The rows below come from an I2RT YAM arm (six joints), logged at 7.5 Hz.
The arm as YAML. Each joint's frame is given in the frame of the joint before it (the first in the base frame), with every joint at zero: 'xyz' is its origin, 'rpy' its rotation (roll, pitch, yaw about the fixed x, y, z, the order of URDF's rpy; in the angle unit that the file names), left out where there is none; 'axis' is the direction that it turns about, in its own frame. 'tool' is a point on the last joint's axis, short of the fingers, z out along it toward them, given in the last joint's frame.
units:
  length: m
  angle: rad
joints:
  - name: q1
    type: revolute
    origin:
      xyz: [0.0, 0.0, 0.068]
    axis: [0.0, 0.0, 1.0]
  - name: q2
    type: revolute
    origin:
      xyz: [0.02, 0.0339, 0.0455]
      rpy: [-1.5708, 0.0, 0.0]
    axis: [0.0, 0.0, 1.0]
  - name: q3
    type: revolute
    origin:
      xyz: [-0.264, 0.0, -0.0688]
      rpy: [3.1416, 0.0, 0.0]
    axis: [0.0, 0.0, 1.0]
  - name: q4
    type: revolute
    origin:
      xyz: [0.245, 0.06, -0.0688]
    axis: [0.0, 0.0, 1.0]
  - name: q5
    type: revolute
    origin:
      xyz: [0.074, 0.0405, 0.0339]
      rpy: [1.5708, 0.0, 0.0]
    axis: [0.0, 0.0, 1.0]
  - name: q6
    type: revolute
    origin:
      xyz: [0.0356, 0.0, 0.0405]
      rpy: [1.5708, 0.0, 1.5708]
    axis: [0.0, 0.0, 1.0]
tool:
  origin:
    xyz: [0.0, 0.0, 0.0]
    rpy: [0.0, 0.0, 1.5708]
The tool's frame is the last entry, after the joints.
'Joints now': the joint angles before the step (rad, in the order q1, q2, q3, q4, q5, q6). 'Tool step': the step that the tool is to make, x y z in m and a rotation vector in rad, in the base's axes. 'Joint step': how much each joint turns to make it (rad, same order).
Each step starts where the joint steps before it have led.
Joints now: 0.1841, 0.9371, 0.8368, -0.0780, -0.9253, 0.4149
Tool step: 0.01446, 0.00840, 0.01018, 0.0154, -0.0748, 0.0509
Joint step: 0.0225, 0.0706, 0.0419, 0.1003, -0.0282, -0.0059
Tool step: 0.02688, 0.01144, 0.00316, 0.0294, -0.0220, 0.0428
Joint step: 0.0206, 0.1220, 0.0504, 0.1315, -0.0240, 0.0390
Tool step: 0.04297, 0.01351, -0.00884, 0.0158, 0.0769, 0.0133
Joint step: 0.0114, 0.1843, 0.0915, 0.0706, -0.0038, 0.0591
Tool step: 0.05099, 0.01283, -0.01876, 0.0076, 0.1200, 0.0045
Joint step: 0.0008, 0.2129, 0.1275, 0.0237, -0.0073, 0.0637
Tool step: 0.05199, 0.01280, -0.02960, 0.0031, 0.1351, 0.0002
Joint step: 0.0000, 0.2216, 0.1468, -0.0030, -0.0061, 0.0630
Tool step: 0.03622, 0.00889, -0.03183, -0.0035, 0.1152, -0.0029
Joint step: 0.0000, 0.1667, 0.1110, -0.0202, -0.0030, 0.0439
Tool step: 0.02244, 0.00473, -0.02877, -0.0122, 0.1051, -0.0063
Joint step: -0.0015, 0.1160, 0.0771, -0.0447, 0.0003, 0.0255
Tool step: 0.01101, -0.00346, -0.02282, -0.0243, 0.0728, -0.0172
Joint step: -0.0123, 0.0644, 0.0328, -0.0515, 0.0073, -0.0080
